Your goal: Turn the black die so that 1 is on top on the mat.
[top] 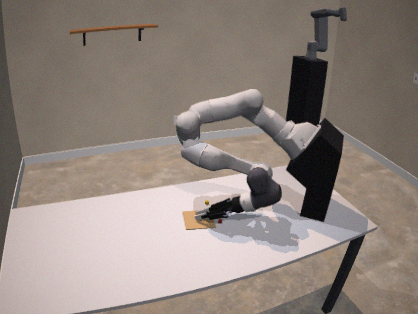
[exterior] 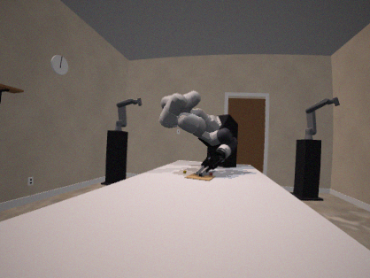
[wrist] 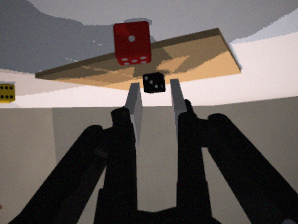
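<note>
Right now the black die is 1 cm ahead of my hand, 1 cm to the right of it and 2 cm below it. The rest, counted from my hand: yellow die: 9 cm behind, 11 cm to the right, 3 cm below; tan mat: 1 cm ahead, 1 cm to the right, 3 cm below; red die: 7 cm behind, 5 cm to the left, 3 cm below.
</note>
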